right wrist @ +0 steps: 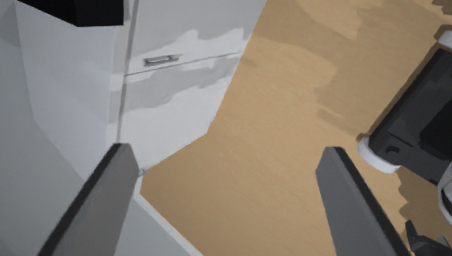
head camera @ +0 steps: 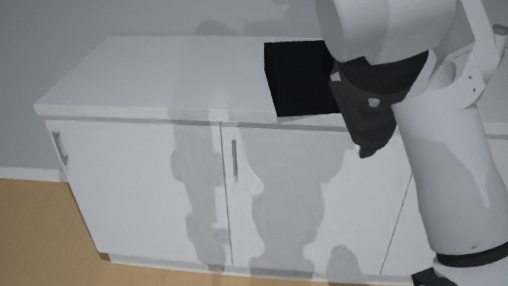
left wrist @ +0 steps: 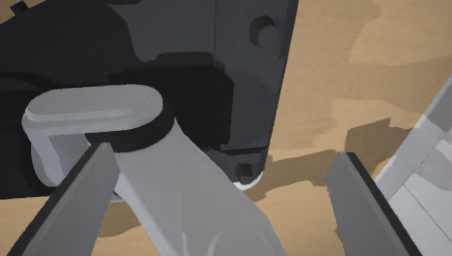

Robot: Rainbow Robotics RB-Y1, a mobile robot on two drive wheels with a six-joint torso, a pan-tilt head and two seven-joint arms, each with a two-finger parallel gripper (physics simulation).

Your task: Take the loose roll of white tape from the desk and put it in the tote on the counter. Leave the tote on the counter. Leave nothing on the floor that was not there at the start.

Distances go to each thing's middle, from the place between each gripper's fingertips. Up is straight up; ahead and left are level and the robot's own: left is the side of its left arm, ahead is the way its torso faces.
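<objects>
My left gripper: 42 cm below the black tote (head camera: 297, 72), 104 cm short of it, 34 cm to the left of it.
My right gripper: 20 cm above the black tote, 58 cm short of it, 1 cm to the right of it.
</objects>
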